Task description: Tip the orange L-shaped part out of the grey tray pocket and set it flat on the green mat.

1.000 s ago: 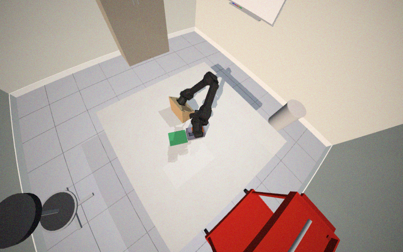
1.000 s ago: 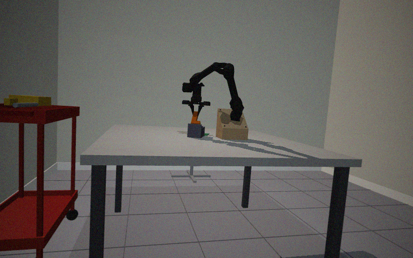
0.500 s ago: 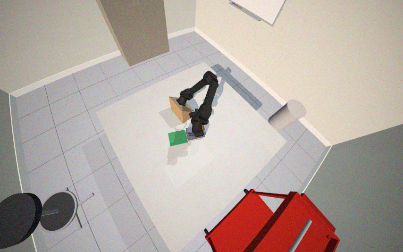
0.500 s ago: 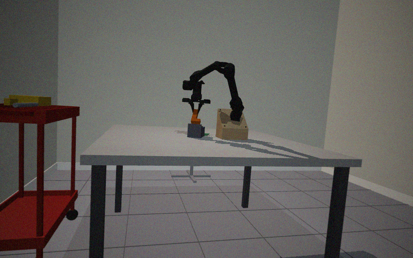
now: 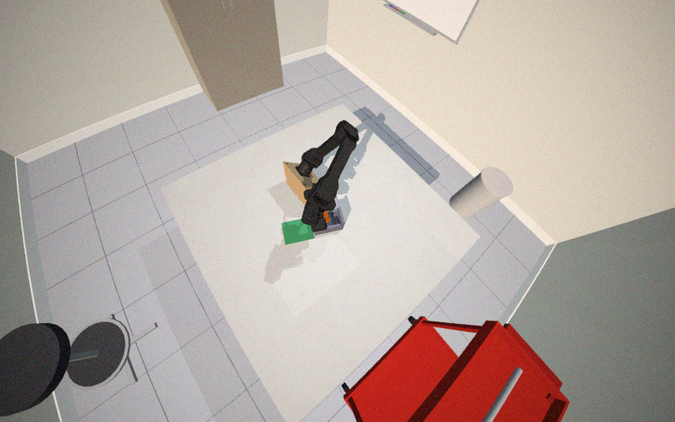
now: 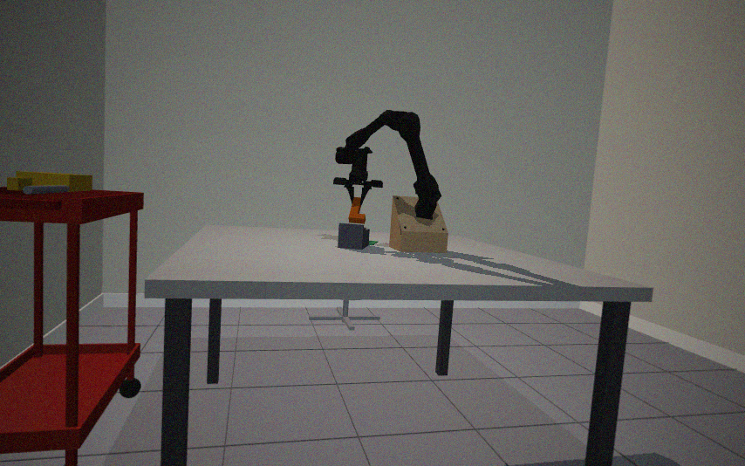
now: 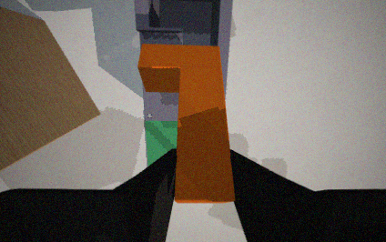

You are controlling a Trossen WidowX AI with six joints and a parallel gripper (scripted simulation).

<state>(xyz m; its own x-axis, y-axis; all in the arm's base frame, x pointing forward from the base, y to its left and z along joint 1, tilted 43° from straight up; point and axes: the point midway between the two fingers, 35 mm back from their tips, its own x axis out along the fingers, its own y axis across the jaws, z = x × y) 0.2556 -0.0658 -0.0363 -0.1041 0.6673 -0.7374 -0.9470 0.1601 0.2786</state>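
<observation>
Now: gripper tip 40 mm past the green mat, 80 mm to the left of it and 170 mm above it. From my gripper tip the other things lie so: orange L-shaped part (30 mm to the left, 30 mm below).
</observation>
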